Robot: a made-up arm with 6 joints.
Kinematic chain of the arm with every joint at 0, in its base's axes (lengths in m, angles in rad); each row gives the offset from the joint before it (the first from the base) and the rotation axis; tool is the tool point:
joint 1: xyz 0 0 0.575 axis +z
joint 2: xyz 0.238 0 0 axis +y
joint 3: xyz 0 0 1.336 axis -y
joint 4: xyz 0 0 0.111 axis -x
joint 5: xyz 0.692 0 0 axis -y
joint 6: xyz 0.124 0 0 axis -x
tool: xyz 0 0 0
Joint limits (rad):
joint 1: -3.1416..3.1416
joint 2: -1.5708..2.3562
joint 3: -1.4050..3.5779
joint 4: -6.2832..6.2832
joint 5: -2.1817..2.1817
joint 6: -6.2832..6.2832
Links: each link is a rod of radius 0.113 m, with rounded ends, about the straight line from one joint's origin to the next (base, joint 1, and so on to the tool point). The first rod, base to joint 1, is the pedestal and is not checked.
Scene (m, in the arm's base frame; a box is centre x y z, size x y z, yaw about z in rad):
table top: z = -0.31
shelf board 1: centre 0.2 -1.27 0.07 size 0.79 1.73 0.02 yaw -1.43
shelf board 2: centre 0.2 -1.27 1 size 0.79 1.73 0.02 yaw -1.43
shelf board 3: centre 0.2 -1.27 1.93 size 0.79 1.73 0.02 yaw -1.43
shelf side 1: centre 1.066 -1.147 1 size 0.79 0.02 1.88 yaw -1.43
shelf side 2: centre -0.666 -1.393 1 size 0.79 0.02 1.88 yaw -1.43
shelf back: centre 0.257 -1.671 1 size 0.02 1.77 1.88 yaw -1.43
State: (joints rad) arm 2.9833 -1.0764 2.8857 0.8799 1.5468 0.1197
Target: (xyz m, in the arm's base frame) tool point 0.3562 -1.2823 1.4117
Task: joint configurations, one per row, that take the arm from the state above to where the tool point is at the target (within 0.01 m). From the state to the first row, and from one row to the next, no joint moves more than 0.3 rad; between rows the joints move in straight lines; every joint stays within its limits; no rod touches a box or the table.
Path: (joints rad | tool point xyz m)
1: 2.7220 -0.7786 3.0608 0.8604 1.5622 0.1197 | 0.9736 -0.5372 0.9338
2: 2.4608 -0.4807 3.2359 0.8409 1.5775 0.1197 | 0.6058 -0.6096 1.2212
3: 2.1995 -0.1829 3.4110 0.8214 1.5929 0.1197 | 0.2439 -0.4897 1.4117
4: 2.1295 -0.3129 3.1692 0.8633 1.5673 0.1197 | 0.3240 -0.6960 1.4343
5: 2.0595 -0.4430 2.9273 0.9052 1.5417 0.1197 | 0.3692 -0.9019 1.4417
6: 1.9894 -0.5730 2.6855 0.9472 1.5160 0.1197 | 0.3793 -1.0997 1.4341
7: 1.9194 -0.7031 2.4436 0.9891 1.4904 0.1197 | 0.3562 -1.2823 1.4117

